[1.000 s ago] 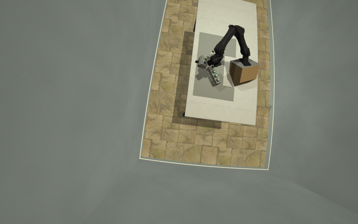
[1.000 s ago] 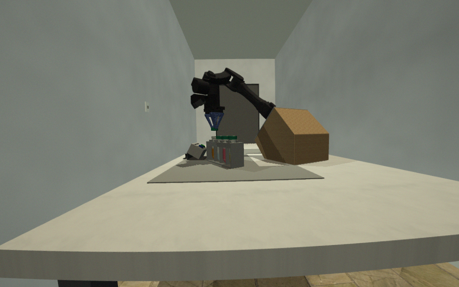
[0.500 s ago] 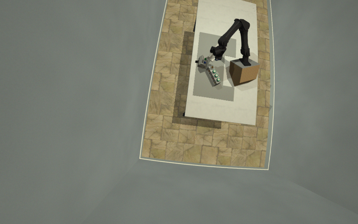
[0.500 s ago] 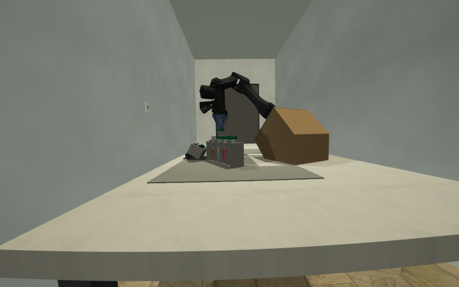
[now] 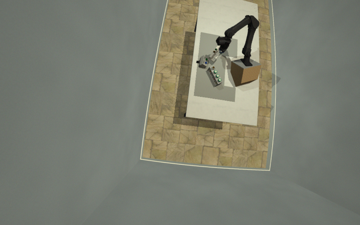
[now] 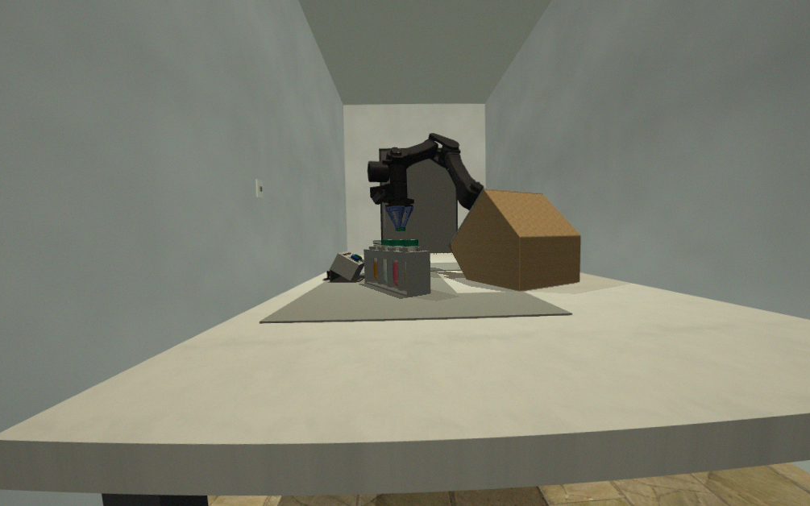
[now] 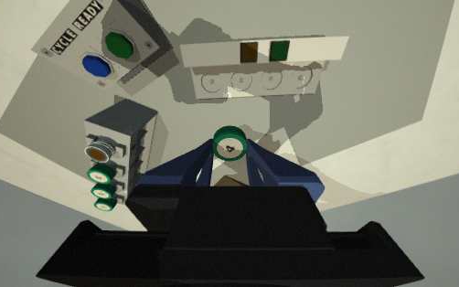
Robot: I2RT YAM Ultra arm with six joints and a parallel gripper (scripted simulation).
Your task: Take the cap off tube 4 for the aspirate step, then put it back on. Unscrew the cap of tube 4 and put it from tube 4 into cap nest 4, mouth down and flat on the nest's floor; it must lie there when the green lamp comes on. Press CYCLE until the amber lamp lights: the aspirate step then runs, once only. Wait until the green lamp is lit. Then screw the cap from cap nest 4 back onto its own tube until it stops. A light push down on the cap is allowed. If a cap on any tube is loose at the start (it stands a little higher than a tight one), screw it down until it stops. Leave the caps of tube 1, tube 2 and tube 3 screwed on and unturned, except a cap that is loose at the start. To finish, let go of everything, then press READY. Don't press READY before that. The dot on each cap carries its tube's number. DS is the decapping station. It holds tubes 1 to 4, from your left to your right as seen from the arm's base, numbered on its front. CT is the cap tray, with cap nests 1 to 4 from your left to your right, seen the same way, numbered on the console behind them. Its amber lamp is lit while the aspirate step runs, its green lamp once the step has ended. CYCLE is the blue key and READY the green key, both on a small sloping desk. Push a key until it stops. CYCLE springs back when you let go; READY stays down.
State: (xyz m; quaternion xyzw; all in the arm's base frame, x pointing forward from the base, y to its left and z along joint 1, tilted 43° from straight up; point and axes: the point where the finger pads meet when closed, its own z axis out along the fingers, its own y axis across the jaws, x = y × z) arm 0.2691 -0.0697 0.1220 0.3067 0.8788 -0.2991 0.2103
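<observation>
The green ready key is 150 mm ahead of my hand, 100 mm below it and 40 mm to the left of it. Also, from my hand: blue cycle key (160 mm ahead, 100 mm below, 90 mm to the left).
</observation>
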